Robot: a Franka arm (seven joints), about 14 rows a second.
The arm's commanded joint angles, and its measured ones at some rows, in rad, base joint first. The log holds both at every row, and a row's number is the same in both.
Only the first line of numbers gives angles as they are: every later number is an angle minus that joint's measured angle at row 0.
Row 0, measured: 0.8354, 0.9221, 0.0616, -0.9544, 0.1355, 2.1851, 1.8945
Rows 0 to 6, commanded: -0.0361, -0.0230, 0.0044, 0.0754, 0.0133, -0.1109, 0.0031; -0.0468, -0.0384, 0.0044, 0.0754, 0.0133, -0.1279, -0.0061; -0.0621, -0.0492, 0.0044, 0.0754, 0.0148, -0.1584, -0.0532; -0.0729, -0.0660, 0.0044, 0.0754, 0.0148, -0.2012, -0.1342; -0.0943, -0.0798, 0.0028, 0.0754, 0.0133, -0.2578, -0.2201; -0.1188, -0.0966, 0.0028, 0.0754, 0.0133, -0.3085, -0.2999; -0.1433, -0.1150, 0.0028, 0.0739, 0.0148, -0.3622, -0.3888
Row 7, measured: -0.0999, -0.0794, -0.0022, 0.0704, -0.0001, -0.2689, -0.2430
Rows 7 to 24, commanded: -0.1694, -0.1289, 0.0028, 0.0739, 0.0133, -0.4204, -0.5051; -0.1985, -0.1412, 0.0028, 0.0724, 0.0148, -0.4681, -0.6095; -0.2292, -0.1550, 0.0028, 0.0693, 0.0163, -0.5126, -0.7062; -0.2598, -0.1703, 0.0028, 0.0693, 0.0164, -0.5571, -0.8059; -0.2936, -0.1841, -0.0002, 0.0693, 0.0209, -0.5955, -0.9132; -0.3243, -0.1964, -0.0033, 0.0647, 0.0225, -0.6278, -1.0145; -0.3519, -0.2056, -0.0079, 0.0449, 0.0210, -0.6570, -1.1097; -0.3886, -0.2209, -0.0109, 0.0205, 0.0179, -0.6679, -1.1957; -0.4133, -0.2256, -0.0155, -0.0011, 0.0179, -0.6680, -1.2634; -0.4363, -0.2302, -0.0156, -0.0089, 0.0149, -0.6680, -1.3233; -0.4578, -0.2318, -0.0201, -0.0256, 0.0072, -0.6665, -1.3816; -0.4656, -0.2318, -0.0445, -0.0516, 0.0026, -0.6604, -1.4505; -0.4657, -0.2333, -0.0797, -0.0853, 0.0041, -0.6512, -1.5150; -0.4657, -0.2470, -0.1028, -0.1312, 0.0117, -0.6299, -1.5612; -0.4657, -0.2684, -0.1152, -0.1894, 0.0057, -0.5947, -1.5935; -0.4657, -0.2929, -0.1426, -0.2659, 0.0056, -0.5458, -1.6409; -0.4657, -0.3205, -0.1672, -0.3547, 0.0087, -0.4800, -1.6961; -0.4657, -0.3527, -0.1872, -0.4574, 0.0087, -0.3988, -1.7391
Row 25, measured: -0.4710, -0.2300, -0.1511, -0.2065, 0.0019, -0.5304, -1.6474
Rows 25 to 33, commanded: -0.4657, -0.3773, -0.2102, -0.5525, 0.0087, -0.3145, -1.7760; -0.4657, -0.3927, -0.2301, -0.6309, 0.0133, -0.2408, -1.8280; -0.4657, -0.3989, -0.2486, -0.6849, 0.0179, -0.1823, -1.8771; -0.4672, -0.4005, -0.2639, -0.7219, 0.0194, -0.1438, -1.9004; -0.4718, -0.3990, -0.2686, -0.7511, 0.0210, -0.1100, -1.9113; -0.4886, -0.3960, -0.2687, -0.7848, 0.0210, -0.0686, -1.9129; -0.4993, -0.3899, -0.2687, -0.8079, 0.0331, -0.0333, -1.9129; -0.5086, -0.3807, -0.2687, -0.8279, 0.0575, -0.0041, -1.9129; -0.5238, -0.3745, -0.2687, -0.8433, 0.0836, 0.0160, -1.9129
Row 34, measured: -0.4998, -0.3412, -0.2744, -0.7696, 0.0338, -0.0364, -1.8897
